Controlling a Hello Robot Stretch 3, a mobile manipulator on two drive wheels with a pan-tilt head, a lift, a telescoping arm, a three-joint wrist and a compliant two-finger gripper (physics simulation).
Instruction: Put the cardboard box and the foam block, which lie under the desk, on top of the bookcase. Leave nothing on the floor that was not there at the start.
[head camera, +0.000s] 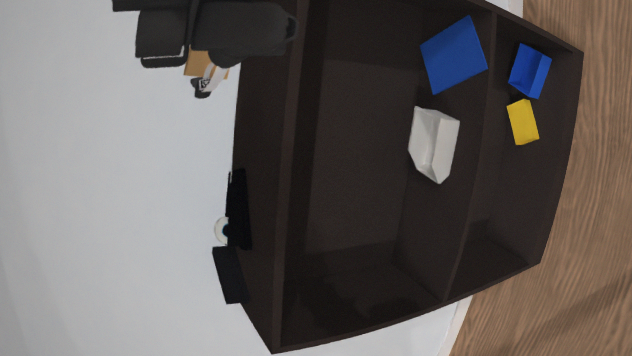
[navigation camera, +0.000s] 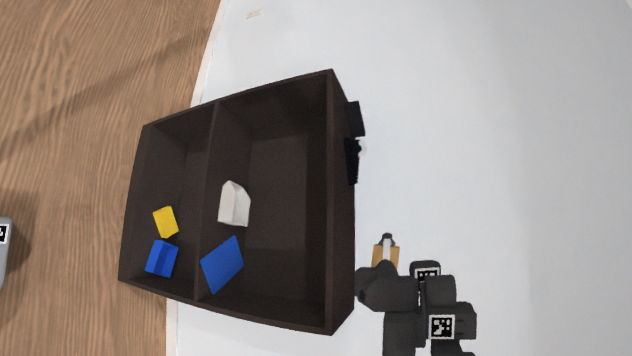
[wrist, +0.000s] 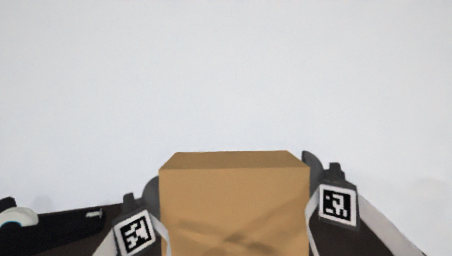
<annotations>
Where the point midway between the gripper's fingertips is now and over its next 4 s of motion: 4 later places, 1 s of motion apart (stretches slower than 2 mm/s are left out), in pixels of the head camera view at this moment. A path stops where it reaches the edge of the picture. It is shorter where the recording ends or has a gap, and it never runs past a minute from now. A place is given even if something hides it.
The gripper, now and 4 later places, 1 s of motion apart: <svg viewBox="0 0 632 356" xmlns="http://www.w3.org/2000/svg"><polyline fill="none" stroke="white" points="204,46 196,49 188,52 203,52 227,51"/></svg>
</annotations>
